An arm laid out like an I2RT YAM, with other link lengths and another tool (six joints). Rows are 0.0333 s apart.
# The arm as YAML. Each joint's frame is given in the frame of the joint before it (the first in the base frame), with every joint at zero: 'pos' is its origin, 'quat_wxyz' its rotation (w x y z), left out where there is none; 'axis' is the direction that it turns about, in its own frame. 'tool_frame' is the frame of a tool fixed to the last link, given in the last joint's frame.
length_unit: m
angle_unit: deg
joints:
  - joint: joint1
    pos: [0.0, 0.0, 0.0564]
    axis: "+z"
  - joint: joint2
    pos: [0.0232, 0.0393, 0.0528]
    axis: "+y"
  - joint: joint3
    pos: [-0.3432, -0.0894, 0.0]
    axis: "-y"
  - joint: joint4
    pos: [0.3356, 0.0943, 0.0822]
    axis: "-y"
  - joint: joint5
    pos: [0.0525, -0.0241, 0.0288]
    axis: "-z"
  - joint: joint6
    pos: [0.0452, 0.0, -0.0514]
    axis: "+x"
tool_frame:
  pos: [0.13, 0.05, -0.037]
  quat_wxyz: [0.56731, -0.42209, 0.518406, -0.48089]
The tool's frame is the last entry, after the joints.
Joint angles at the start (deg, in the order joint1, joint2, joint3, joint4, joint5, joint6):
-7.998 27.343 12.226 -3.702 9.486 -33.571
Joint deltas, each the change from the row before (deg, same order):
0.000 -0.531 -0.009 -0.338 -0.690 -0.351
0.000 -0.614 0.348 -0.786 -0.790 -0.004
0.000 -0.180 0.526 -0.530 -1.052 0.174
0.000 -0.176 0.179 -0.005 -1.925 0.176
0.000 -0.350 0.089 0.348 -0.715 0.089
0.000 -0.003 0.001 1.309 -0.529 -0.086
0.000 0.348 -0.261 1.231 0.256 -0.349
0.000 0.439 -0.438 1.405 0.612 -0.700
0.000 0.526 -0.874 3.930 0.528 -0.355
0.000 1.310 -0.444 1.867 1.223 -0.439
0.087 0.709 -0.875 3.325 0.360 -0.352
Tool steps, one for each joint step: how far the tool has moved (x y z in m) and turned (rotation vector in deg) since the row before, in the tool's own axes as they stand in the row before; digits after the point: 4 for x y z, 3 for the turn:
-0.0013 -0.0012 -0.0013 0.439 -0.594 -0.259
-0.0009 -0.0034 -0.0020 0.474 -0.649 0.092
-0.0015 -0.0048 -0.0012 0.577 -0.870 0.293
-0.0046 -0.0047 -0.0007 1.077 -1.600 0.388
-0.0007 -0.0042 0.0001 1.002 -0.333 0.190
0.0005 -0.0053 0.0022 1.412 0.026 0.004
0.0013 -0.0002 0.0024 0.469 0.444 -0.357
0.0019 0.0018 0.0027 0.235 0.697 -0.740
0.0034 -0.0032 0.0066 2.080 1.495 -0.301
0.0024 0.0044 0.0040 -0.409 1.105 -0.550
0.0011 -0.0006 0.0051 1.452 0.959 -0.274

